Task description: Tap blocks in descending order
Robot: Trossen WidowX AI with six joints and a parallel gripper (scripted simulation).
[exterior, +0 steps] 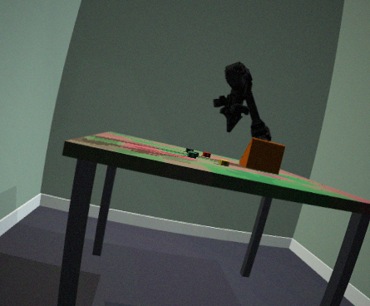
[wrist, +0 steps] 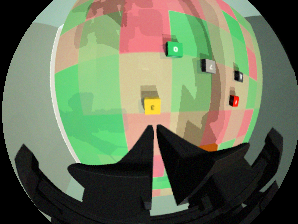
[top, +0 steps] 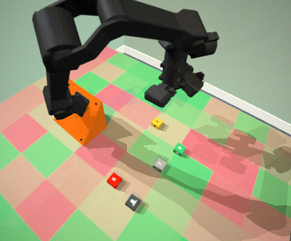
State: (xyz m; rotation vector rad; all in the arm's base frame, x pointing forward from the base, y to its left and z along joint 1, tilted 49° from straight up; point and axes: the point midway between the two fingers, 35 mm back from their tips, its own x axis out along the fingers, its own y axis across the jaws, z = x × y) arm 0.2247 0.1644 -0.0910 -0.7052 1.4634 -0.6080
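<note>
Right now the green block is 110 mm ahead of my gripper tip, 50 mm to the right of it and 120 mm below it. From my gripper tip the other things lie so: yellow block 10 mm behind, 10 mm to the right, 120 mm below; grey block 90 mm ahead, 140 mm to the right, 120 mm below; red block 10 mm ahead, 270 mm to the right, 120 mm below.
</note>
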